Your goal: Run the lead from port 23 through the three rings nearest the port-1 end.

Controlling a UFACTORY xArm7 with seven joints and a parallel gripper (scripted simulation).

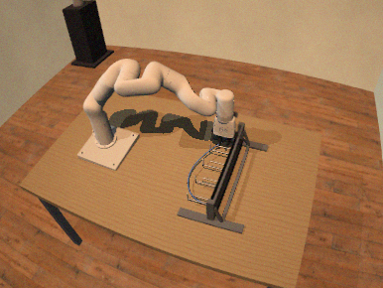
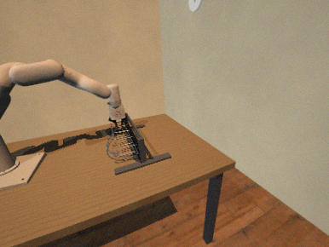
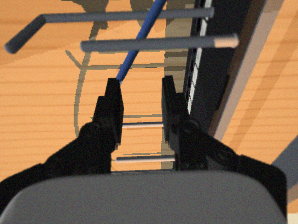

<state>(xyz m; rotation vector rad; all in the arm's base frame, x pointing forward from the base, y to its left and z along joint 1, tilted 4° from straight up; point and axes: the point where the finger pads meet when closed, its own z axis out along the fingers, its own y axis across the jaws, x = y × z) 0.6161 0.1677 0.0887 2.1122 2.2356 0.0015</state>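
The dark rack is 70 mm ahead of my hand, 150 mm to the right of it and 20 mm below it.
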